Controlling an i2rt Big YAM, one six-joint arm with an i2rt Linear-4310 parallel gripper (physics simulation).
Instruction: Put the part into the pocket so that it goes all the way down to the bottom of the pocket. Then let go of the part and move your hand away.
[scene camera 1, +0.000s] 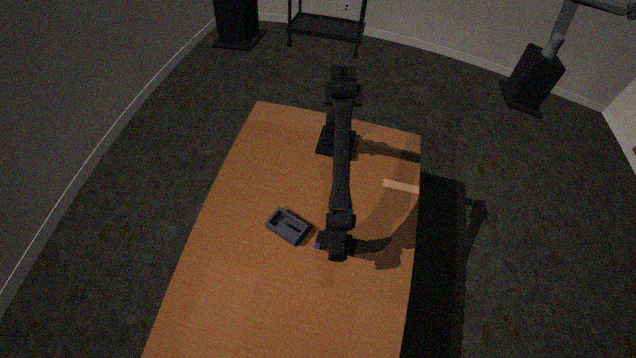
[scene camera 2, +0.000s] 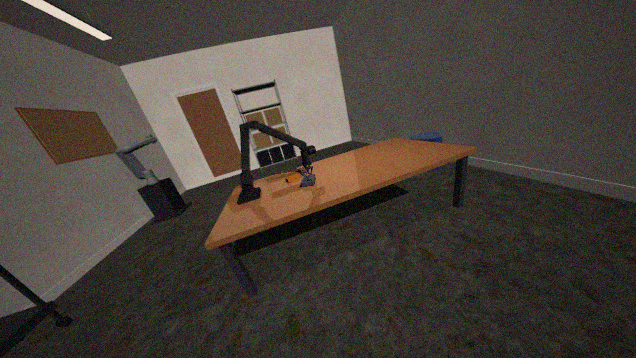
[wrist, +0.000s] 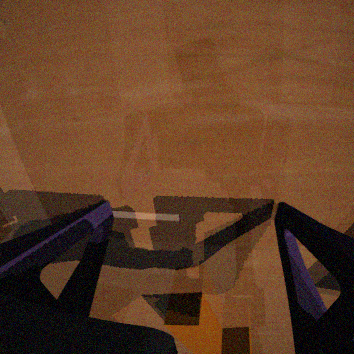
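Pixels of known places: gripper, fingertip midpoint: (scene camera 2: 309, 172) (wrist: 191, 210); arm's base, origin of the base link: (scene camera 2: 249, 193).
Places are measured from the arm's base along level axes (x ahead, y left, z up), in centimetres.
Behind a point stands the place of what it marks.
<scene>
The orange part (scene camera 2: 292, 178) @(x 34.8, y 8.6, z -1.6 cm) (wrist: 210, 320) @(x 37.2, y 9.3, z -1.6 cm) lies on the table, apart from the pocket block. In the wrist view it shows at the bottom, between the fingers and nearer the palm than the fingertips; its lower end is cut off. Scene camera 1 does not show it. The dark grey block with the pocket (scene camera 1: 298, 239) @(x 50.4, y -2.9, z 0.4 cm) (scene camera 2: 308, 181) @(x 44.7, y -15.5, z 0.8 cm) stands on the table beside the gripper; its slot looks empty in scene camera 1. My gripper (scene camera 2: 309, 170) @(x 50.3, y 10.9, z -2.2 cm) (wrist: 191, 210) @(x 50.3, y 10.9, z -2.2 cm) points down, wide open and holding nothing, low over the table. The arm hides most of the fingers in scene camera 1.
The wooden table (scene camera 1: 235, 300) @(x 79.0, y -18.1, z -2.9 cm) (scene camera 2: 370, 167) @(x 92.7, y -17.8, z -2.9 cm) carries the arm's base (scene camera 1: 326, 142) @(x 3.4, y -3.9, z 1.3 cm) (scene camera 2: 248, 194) @(x 0.3, y -4.8, z 1.3 cm) at one end. The pocket block is close to the gripper's side. Shadows of the arm and a bright light strip (scene camera 1: 400, 186) (wrist: 145, 216) cross the table top.
</scene>
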